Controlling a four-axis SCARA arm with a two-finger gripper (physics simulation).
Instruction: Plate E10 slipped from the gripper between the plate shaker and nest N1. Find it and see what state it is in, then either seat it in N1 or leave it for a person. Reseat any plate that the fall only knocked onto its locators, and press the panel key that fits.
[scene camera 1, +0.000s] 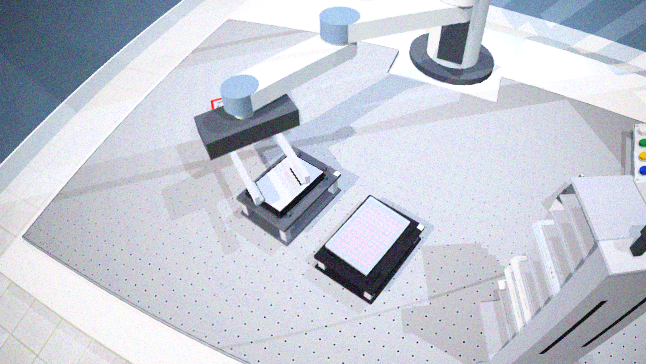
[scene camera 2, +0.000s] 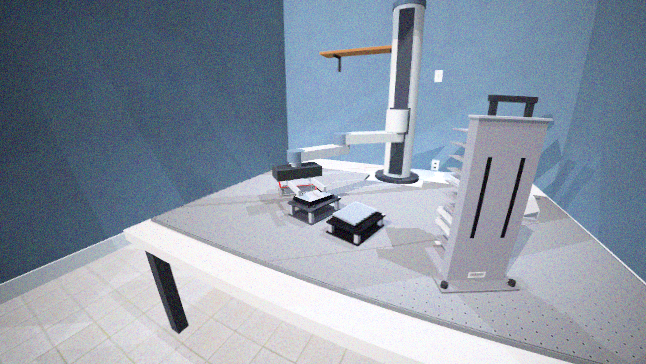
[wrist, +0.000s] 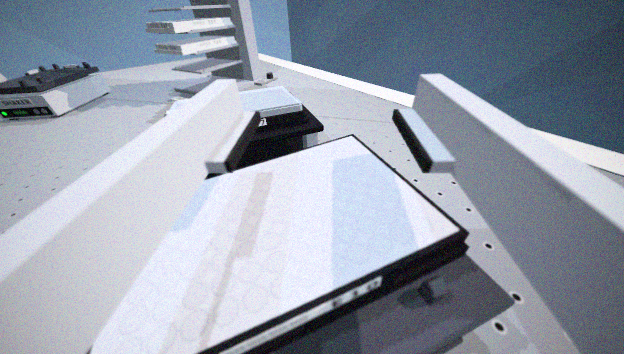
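Pixels of known places: gripper, between the fingertips: (scene camera 1: 283, 190) (scene camera 2: 312, 191) (wrist: 325, 98); arm's base, origin of its link: (scene camera 1: 451, 59) (scene camera 2: 396, 177).
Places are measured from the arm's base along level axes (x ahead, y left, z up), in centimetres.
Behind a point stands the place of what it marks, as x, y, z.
Note:
Plate E10 (scene camera 1: 272, 192) {67.9, -20.9, 8.7} (scene camera 2: 313, 198) {67.6, -18.4, 8.7} (wrist: 300, 215) {65.2, -20.9, 8.5}, black-sided with a glossy top, lies top up on a dark grey nest (scene camera 1: 287, 225) {72.1, -16.2, 6.6} (scene camera 2: 300, 206) {71.5, -21.5, 6.6} (wrist: 480, 292) {69.3, -26.9, 6.6}. Its end label faces the wrist camera. It looks roughly in line with the nest; whether it sits fully down is unclear, and the nest's number does not show. My gripper (scene camera 1: 282, 190) {68.9, -18.0, 11.8} (scene camera 2: 312, 191) {68.9, -18.0, 11.8} (wrist: 325, 98) {68.9, -18.0, 11.8} is over the plate, shut to its narrow setting with a gap and nothing gripped. A second plate (scene camera 1: 367, 235) {69.5, -2.6, 7.5} (scene camera 2: 356, 213) {70.1, -1.8, 7.4} (wrist: 275, 100) {72.4, -5.6, 7.6}, light with pinkish wells, rests on a black nest (scene camera 1: 370, 287) {77.5, 1.0, 5.5} (scene camera 2: 345, 235) {75.1, -3.4, 1.8} (wrist: 312, 125) {74.3, -9.3, 5.5}.
A tall plate rack (scene camera 1: 607, 192) {71.8, 26.4, 35.0} (scene camera 2: 495, 200) {82.2, 31.1, 22.1} (wrist: 245, 45) {81.9, 24.1, 9.1} stands beyond the black nest. The shaker (wrist: 65, 102) {48.7, 32.7, 3.1} shows a green light. The key panel (scene camera 1: 637, 155) {26.3, 51.3, 6.6} is at the right edge of scene view 1. A red-edged outline (scene camera 1: 212, 105) {47.9, -47.8, 5.3} lies behind the gripper body.

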